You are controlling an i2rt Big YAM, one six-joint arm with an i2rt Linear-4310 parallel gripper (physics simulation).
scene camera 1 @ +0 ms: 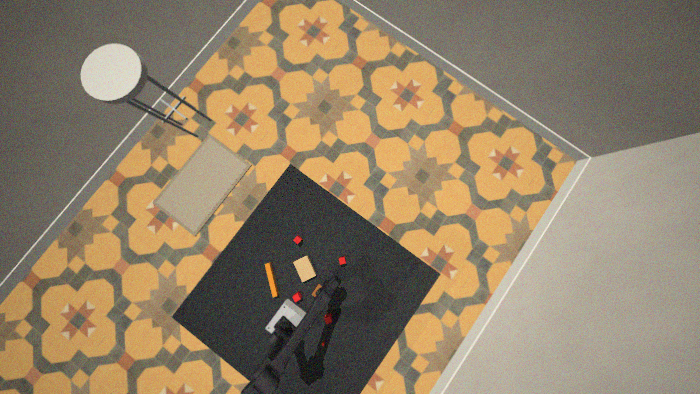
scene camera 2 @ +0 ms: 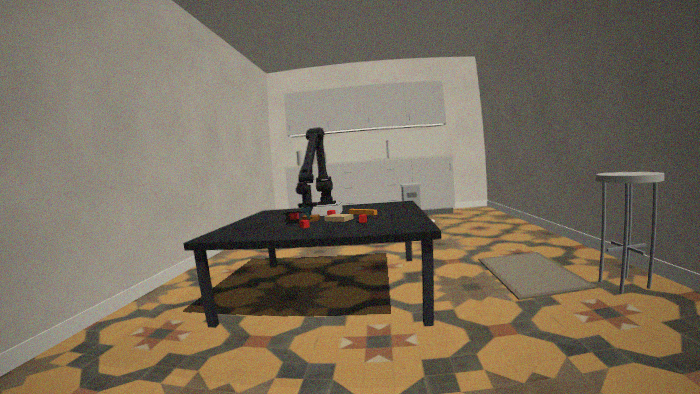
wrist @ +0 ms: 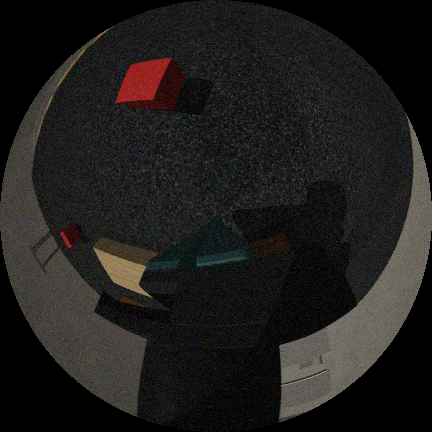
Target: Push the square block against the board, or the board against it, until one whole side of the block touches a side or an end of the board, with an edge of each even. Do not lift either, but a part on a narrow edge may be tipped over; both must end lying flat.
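Frame: origin at the arm's base, x ahead, y left, z up, level; millimetres.
Seen in the pictures: gripper, fingertip midpoint: [scene camera 1: 330, 278] [scene camera 2: 308, 219] [wrist: 218, 222]; arm's base, origin of the base link: [scene camera 1: 285, 326] [scene camera 2: 326, 203].
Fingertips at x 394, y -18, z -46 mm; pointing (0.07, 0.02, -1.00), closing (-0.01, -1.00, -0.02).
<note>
Pixels of each thing's top centre, then the offset from my fingertips to it. Level surfaces: height alone.
- brown square block, middle of its top: [wrist: 255, 286] [scene camera 2: 310, 215] [scene camera 1: 322, 292] dx -102, dy -20, dz +6 mm
- black table, its level: dz -23 mm
- light wooden board, middle of its top: [wrist: 131, 278] [scene camera 2: 338, 215] [scene camera 1: 304, 268] dx -67, dy +170, dz +6 mm
- orange bar, middle of its top: [scene camera 2: 362, 209] [scene camera 1: 271, 280] dx -267, dy +288, dz +8 mm
A brown square block [scene camera 1: 316, 289] [wrist: 271, 245] lies on the black table [scene camera 1: 254, 313], mostly hidden under my arm. My gripper [scene camera 1: 334, 281] [wrist: 218, 222] is shut and empty. It is low over the table, with its fingertips right at the block's edge. A light wooden board [scene camera 1: 304, 268] [scene camera 2: 338, 217] [wrist: 120, 268] lies flat a short way beyond the block, with a gap between them. An orange bar [scene camera 1: 271, 279] [scene camera 2: 362, 211] lies further to the left.
Small red cubes [scene camera 1: 297, 239] [scene camera 1: 341, 260] [scene camera 1: 296, 296] [wrist: 149, 82] are scattered around the parts. The arm's white base plate [scene camera 1: 286, 313] sits near the table's edge. On the floor beyond the table are a stool [scene camera 1: 111, 72] and a grey mat [scene camera 1: 203, 184].
</note>
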